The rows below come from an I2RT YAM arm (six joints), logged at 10 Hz.
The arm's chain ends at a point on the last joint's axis. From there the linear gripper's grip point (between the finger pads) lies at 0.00 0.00 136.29 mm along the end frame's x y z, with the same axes.
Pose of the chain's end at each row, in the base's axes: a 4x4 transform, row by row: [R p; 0 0 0 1], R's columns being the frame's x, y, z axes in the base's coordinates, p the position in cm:
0.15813 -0.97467 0.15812 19.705; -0.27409 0.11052 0.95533 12.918; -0.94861 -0.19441 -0.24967 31.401; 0 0 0 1
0.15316 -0.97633 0.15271 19.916; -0.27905 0.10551 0.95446 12.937; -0.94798 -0.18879 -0.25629 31.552; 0 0 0 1
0.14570 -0.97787 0.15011 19.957; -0.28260 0.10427 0.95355 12.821; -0.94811 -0.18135 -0.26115 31.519; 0 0 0 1
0.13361 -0.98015 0.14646 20.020; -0.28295 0.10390 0.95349 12.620; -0.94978 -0.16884 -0.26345 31.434; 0 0 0 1
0.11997 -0.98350 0.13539 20.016; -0.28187 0.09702 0.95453 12.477; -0.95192 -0.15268 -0.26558 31.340; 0 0 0 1
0.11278 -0.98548 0.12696 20.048; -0.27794 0.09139 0.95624 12.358; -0.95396 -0.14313 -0.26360 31.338; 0 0 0 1
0.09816 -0.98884 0.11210 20.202; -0.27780 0.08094 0.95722 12.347; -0.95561 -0.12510 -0.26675 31.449; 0 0 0 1
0.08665 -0.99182 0.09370 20.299; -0.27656 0.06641 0.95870 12.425; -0.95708 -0.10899 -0.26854 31.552; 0 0 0 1
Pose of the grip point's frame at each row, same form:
0.15813 -0.97467 0.15812 21.860; -0.27409 0.11052 0.95533 25.938; -0.94861 -0.19441 -0.24967 27.998; 0 0 0 1
0.15316 -0.97633 0.15271 21.997; -0.27905 0.10551 0.95446 25.945; -0.94798 -0.18879 -0.25629 28.059; 0 0 0 1
0.14570 -0.97787 0.15011 22.003; -0.28260 0.10427 0.95355 25.817; -0.94811 -0.18135 -0.26115 27.960; 0 0 0 1
0.13361 -0.98015 0.14646 22.016; -0.28295 0.10390 0.95349 25.615; -0.94978 -0.16884 -0.26345 27.843; 0 0 0 1
0.11997 -0.98350 0.13539 21.861; -0.28187 0.09702 0.95453 25.486; -0.95192 -0.15268 -0.26558 27.720; 0 0 0 1
0.11278 -0.98548 0.12696 21.778; -0.27794 0.09139 0.95624 25.391; -0.95396 -0.14313 -0.26360 27.745; 0 0 0 1
0.09816 -0.98884 0.11210 21.730; -0.27780 0.08094 0.95722 25.393; -0.95561 -0.12510 -0.26675 27.813; 0 0 0 1
0.08665 -0.99182 0.09370 21.576; -0.27656 0.06641 0.95870 25.491; -0.95708 -0.10899 -0.26854 27.892; 0 0 0 1

